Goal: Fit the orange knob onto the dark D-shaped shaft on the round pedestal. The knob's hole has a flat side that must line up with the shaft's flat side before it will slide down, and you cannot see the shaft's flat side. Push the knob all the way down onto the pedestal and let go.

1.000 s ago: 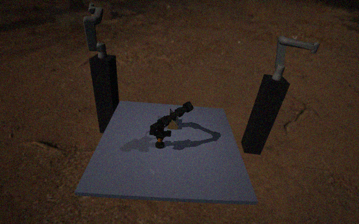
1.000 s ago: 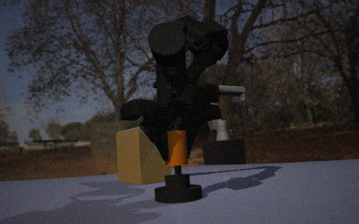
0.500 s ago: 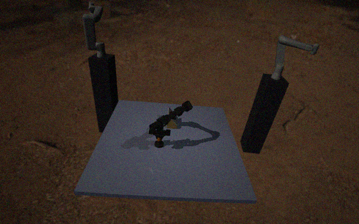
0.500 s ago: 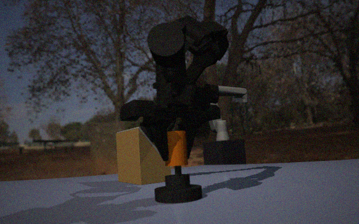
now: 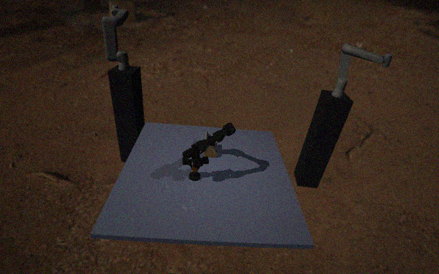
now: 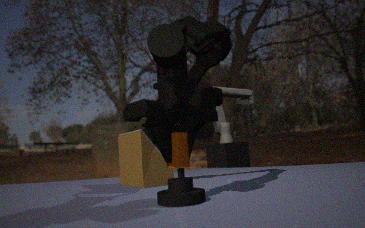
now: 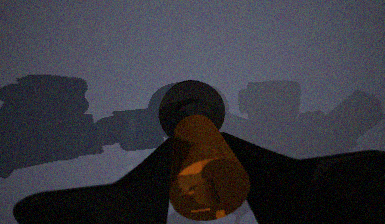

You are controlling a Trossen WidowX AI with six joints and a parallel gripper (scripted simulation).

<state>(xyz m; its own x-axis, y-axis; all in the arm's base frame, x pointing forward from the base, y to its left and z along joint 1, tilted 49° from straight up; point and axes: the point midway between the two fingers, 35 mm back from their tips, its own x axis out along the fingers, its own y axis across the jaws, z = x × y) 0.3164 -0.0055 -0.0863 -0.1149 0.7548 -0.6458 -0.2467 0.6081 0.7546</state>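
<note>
The pedestal is 40 mm below my gripper tip. Round my gripper tip: orange knob (20 mm above).
</note>
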